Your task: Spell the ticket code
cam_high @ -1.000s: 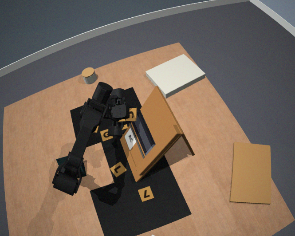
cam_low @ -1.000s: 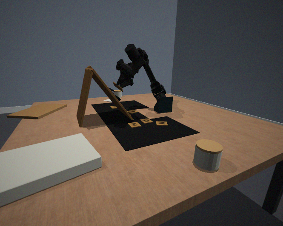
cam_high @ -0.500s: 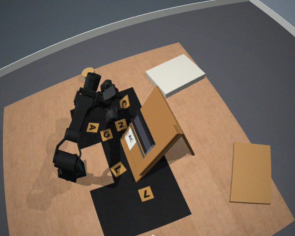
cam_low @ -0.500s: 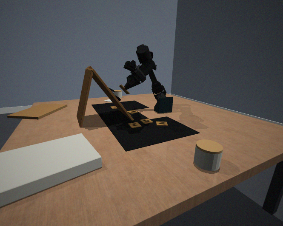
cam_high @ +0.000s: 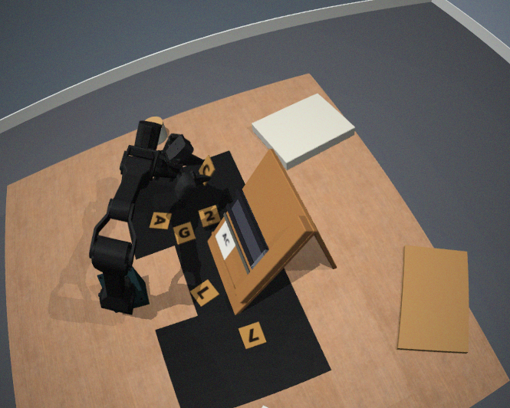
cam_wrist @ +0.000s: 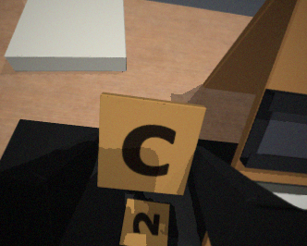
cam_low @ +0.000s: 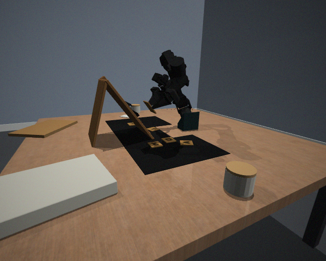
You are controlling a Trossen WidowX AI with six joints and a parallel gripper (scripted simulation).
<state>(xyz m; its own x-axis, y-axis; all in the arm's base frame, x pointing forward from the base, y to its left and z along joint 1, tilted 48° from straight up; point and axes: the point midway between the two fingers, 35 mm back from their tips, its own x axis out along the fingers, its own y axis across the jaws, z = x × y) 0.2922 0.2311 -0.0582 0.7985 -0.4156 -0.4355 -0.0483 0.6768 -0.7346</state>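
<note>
The white ticket lies 150 mm to the right of my gripper tip, 110 mm below it and 10 mm behind it. The rest, counted from my gripper tip: flat tan panel 500 mm to the right, 470 mm ahead, 180 mm below; then black mat 190 mm to the right, 180 mm below, 110 mm behind; then tile 180 mm below, 30 mm behind, 20 mm to the right.
</note>
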